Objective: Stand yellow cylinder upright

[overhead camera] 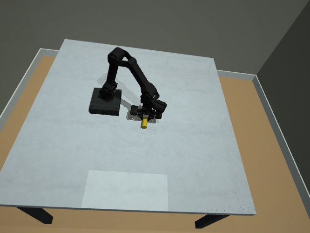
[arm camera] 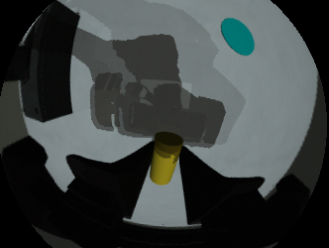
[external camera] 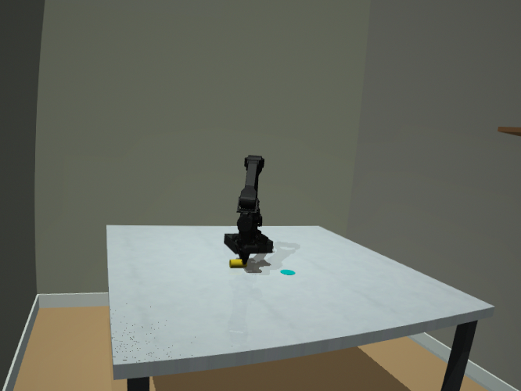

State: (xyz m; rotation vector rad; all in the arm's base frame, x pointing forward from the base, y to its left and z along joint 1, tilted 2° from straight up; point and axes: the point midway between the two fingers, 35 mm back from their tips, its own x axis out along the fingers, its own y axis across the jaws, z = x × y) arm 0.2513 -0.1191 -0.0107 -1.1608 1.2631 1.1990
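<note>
Right now the cyan circle is 160 mm to the left of my gripper tip, 80 mm ahead of it and 20 mm below it. Round my gripper tip: yellow tall cylinder 20 mm to the right.
</note>
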